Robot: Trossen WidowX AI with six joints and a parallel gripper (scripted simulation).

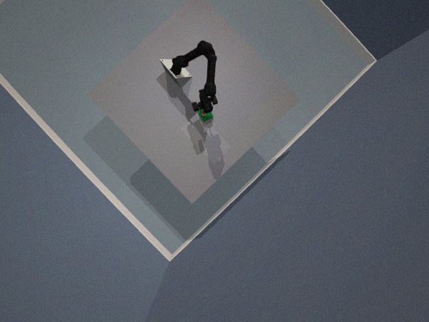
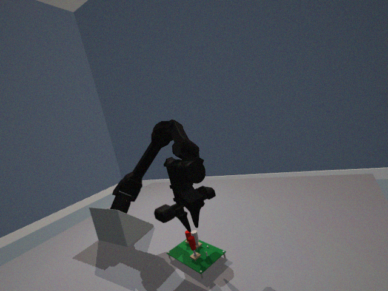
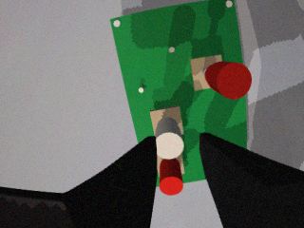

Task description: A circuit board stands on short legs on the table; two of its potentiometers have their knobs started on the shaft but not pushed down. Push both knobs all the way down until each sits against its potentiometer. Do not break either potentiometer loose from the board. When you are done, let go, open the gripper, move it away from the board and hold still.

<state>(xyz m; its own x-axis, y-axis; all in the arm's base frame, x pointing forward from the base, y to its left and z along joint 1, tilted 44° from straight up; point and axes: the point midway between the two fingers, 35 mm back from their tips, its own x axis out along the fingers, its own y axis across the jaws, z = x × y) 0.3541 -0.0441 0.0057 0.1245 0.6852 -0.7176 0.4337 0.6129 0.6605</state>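
Right now the red knob is 40 mm to the right of my gripper tip, 20 mm below it and 10 mm ahead of it. From my gripper tip the other things lie so: pale knob 30 mm below, 10 mm to the left, 10 mm behind.
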